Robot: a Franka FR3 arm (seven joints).
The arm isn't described. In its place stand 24 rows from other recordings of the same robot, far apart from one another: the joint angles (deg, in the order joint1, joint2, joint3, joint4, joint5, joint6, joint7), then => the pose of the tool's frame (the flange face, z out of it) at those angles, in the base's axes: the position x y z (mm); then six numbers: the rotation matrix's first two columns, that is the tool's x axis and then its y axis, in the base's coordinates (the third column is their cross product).
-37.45 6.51 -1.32 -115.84 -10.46 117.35 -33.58 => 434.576 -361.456 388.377 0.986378 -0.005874 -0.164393 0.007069 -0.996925 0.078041
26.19 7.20 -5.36 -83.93 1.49 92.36 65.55 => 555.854 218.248 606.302 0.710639 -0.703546 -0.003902 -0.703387 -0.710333 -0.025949
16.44 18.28 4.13 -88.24 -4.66 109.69 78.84 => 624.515 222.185 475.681 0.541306 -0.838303 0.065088 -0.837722 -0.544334 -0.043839
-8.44 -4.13 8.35 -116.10 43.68 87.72 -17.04 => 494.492 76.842 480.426 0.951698 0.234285 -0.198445 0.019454 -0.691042 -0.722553
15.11 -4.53 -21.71 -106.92 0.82 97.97 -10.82 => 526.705 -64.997 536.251 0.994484 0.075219 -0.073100 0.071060 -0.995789 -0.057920
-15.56 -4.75 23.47 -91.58 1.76 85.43 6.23 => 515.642 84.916 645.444 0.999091 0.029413 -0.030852 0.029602 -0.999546 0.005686
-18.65 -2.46 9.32 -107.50 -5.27 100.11 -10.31 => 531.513 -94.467 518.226 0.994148 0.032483 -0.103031 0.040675 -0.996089 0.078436
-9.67 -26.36 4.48 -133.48 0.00 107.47 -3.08 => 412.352 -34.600 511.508 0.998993 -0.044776 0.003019 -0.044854 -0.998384 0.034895
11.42 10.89 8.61 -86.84 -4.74 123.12 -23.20 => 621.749 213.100 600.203 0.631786 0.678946 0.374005 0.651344 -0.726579 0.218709
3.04 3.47 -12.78 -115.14 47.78 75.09 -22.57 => 496.850 10.938 429.558 0.903905 0.281055 -0.322433 -0.126188 -0.545046 -0.828855
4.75 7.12 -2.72 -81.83 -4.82 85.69 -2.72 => 585.088 13.083 614.562 0.995241 0.076290 -0.060626 0.081414 -0.992868 0.087092
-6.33 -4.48 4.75 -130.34 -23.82 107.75 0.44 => 470.225 -43.167 372.590 0.939758 0.087846 -0.330360 0.203977 -0.919617 0.335706
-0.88 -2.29 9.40 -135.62 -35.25 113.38 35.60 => 460.264 31.910 326.385 0.986576 -0.145217 -0.074700 -0.076171 -0.813832 0.576086
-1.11 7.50 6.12 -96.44 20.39 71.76 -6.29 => 529.235 88.832 494.521 0.833513 0.290775 -0.469794 0.089082 -0.909909 -0.405130
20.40 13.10 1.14 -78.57 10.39 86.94 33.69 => 567.187 243.958 581.403 0.965617 -0.196452 -0.170266 -0.216518 -0.970233 -0.108477
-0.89 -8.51 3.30 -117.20 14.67 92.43 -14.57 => 479.103 47.337 488.308 0.938675 0.270264 -0.214118 0.201628 -0.933988 -0.294978
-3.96 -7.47 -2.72 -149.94 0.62 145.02 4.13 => 429.828 -50.076 299.733 0.979648 -0.196013 0.043227 -0.195497 -0.980575 -0.015914
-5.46 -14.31 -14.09 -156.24 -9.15 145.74 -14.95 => 377.391 -126.971 304.434 0.997250 0.055691 0.048888 0.053144 -0.997235 0.051937
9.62 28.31 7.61 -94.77 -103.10 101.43 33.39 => 687.036 108.840 386.647 0.838619 0.544667 -0.007441 -0.004072 0.019928 0.999793
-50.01 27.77 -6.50 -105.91 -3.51 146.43 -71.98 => 372.450 -550.281 285.453 0.944708 0.327001 -0.024421 0.323165 -0.915822 0.238401
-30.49 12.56 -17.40 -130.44 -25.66 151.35 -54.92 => 375.389 -398.428 276.559 0.862982 0.455219 -0.219176 0.500530 -0.829373 0.248213
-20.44 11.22 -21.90 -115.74 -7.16 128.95 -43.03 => 438.211 -395.417 366.560 0.991979 0.089472 -0.089283 0.102382 -0.982994 0.152447
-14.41 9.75 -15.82 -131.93 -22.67 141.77 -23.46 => 454.738 -264.385 276.682 0.972433 0.175879 -0.153101 0.209485 -0.947312 0.242314
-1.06 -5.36 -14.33 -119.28 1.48 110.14 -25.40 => 499.485 -138.114 461.003 0.984976 0.167404 -0.042400 0.164116 -0.983823 -0.071815
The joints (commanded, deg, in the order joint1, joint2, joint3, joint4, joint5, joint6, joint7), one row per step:
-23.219, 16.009, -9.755, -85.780, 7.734, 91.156, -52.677
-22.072, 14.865, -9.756, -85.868, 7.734, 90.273, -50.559
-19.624, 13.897, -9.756, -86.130, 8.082, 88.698, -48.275
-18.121, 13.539, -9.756, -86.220, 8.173, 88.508, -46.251
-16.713, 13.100, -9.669, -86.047, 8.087, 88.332, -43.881
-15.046, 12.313, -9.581, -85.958, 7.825, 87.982, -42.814
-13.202, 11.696, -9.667, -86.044, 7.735, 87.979, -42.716
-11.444, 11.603, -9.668, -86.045, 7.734, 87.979, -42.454
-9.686, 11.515, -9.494, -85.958, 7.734, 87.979, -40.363
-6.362, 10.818, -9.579, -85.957, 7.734, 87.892, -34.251
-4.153, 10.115, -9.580, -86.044, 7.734, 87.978, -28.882
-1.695, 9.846, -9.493, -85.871, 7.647, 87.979, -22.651
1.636, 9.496, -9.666, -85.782, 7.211, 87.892, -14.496
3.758, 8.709, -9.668, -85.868, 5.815, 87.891, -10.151
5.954, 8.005, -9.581, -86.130, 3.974, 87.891, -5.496
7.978, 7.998, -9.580, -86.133, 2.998, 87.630, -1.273
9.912, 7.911, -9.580, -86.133, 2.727, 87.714, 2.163
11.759, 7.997, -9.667, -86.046, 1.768, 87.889, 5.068
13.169, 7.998, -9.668, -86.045, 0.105, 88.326, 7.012
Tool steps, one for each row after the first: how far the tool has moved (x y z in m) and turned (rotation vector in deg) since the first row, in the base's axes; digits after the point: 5 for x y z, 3 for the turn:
0.00144, 0.01327, 0.01060, -0.125, 0.114, -0.856
0.00822, 0.04019, 0.01708, 0.522, 1.001, -0.566
0.01383, 0.05541, 0.01996, 0.383, 1.225, -1.041
0.01901, 0.07020, 0.02575, -0.076, 1.251, -1.831
0.02303, 0.08787, 0.03427, -0.519, 1.005, -1.050
0.02755, 0.10567, 0.04006, -0.755, 0.534, 0.619
0.03348, 0.12320, 0.04102, -0.813, 0.476, 2.119
0.03953, 0.14247, 0.04260, -1.068, 0.623, 1.998
0.04586, 0.17585, 0.04980, -1.856, 0.942, -0.759
0.04831, 0.19862, 0.05651, -2.506, 1.031, -3.849
0.05220, 0.22460, 0.06066, -3.290, 1.484, -7.429
0.05491, 0.25662, 0.06484, -4.626, 2.246, -12.258
0.05321, 0.27575, 0.07201, -6.376, 2.045, -14.360
0.05101, 0.29544, 0.07686, -8.560, 1.930, -16.606
0.05084, 0.31444, 0.07649, -10.003, 2.360, -18.687
0.05046, 0.33375, 0.07747, -10.596, 2.317, -20.169
0.05057, 0.35015, 0.07752, -11.829, 2.032, -21.275
0.05069, 0.36151, 0.07813, -13.534, 1.202, -21.780

